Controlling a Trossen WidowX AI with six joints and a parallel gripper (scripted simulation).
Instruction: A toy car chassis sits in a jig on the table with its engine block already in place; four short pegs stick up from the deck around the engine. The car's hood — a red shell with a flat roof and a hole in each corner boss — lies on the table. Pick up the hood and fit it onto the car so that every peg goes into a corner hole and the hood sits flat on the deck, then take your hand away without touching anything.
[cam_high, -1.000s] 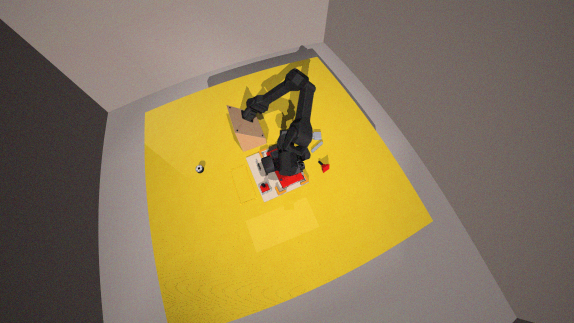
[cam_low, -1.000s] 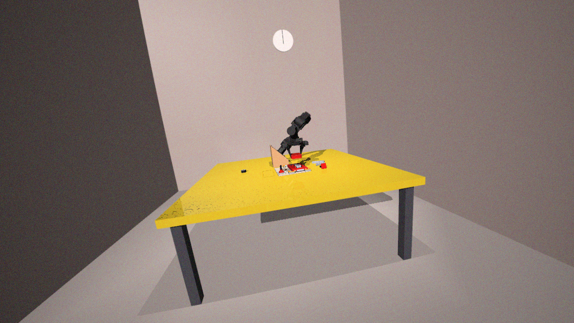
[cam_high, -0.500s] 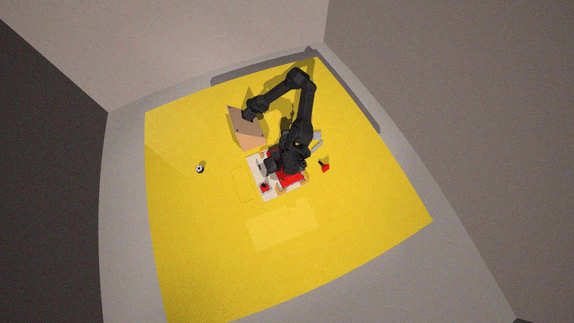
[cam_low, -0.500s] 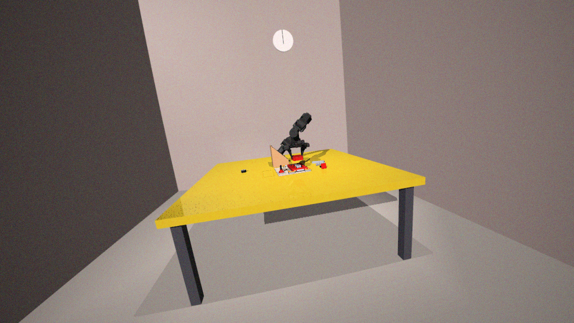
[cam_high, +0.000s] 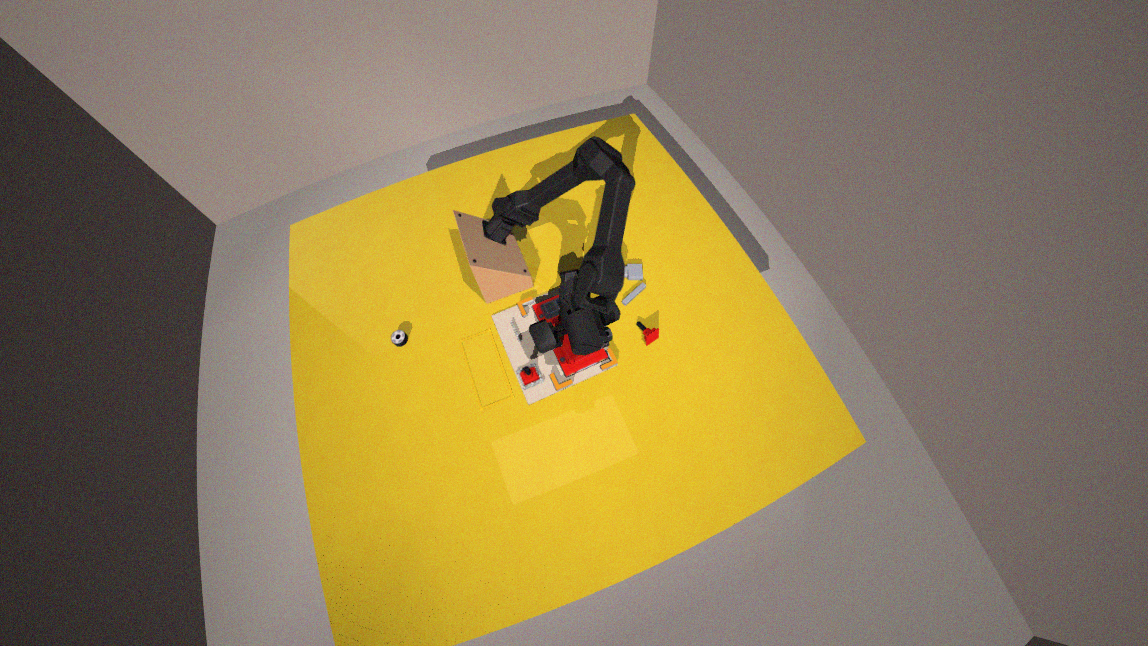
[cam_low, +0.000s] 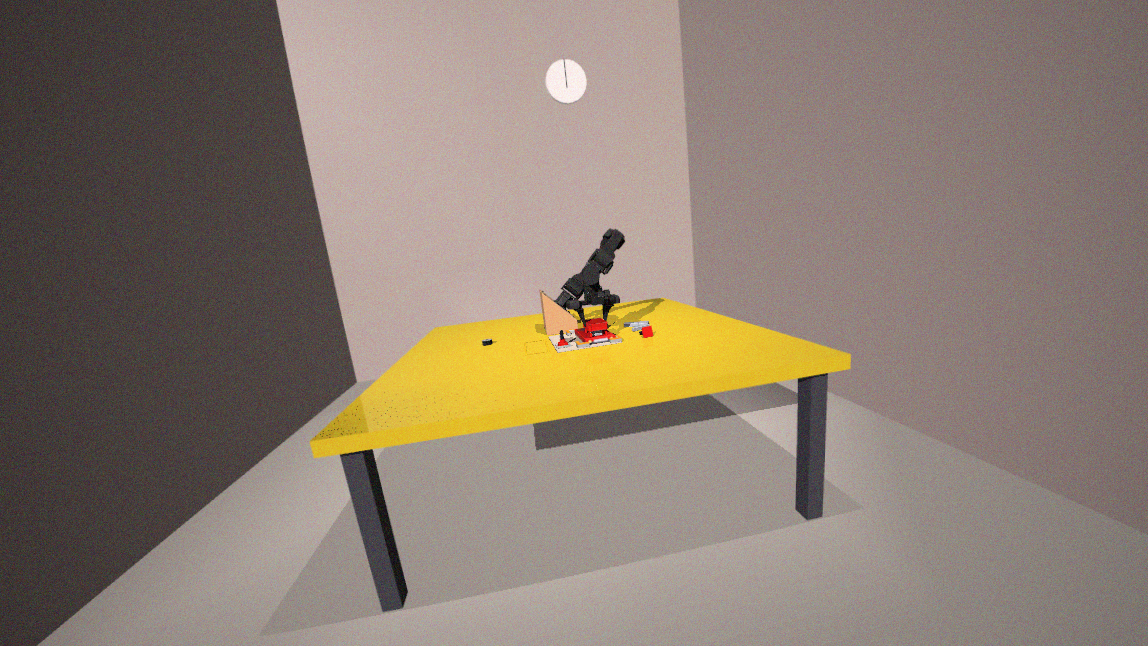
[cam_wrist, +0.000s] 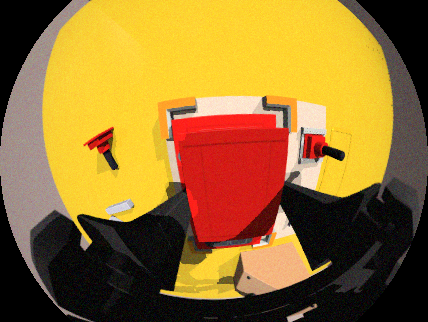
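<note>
My gripper tip is now 1 cm below the red hood. Round my gripper tip: grey engine block (3 cm below, 1 cm to the left); silver-black wheel (43 cm to the right, 13 cm behind, 5 cm below); pale jig plate (5 cm below, 4 cm to the right, 3 cm behind).
</note>
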